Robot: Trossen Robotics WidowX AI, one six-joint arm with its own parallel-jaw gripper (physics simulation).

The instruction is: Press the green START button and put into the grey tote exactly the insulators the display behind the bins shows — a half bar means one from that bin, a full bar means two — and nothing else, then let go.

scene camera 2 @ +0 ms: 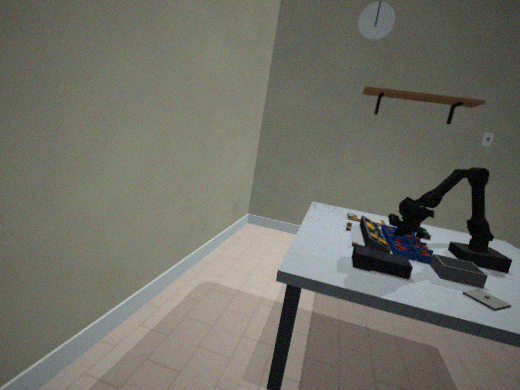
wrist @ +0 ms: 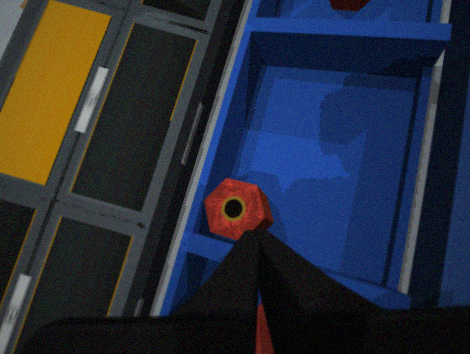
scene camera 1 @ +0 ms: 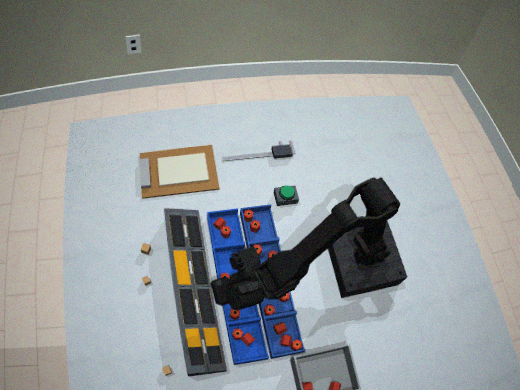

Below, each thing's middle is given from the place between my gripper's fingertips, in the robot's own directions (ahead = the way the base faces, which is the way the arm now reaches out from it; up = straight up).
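Labels:
Grey tote (scene camera 1: 338, 360): hand 290 mm to the right of it, 200 mm past it, 10 mm above it.

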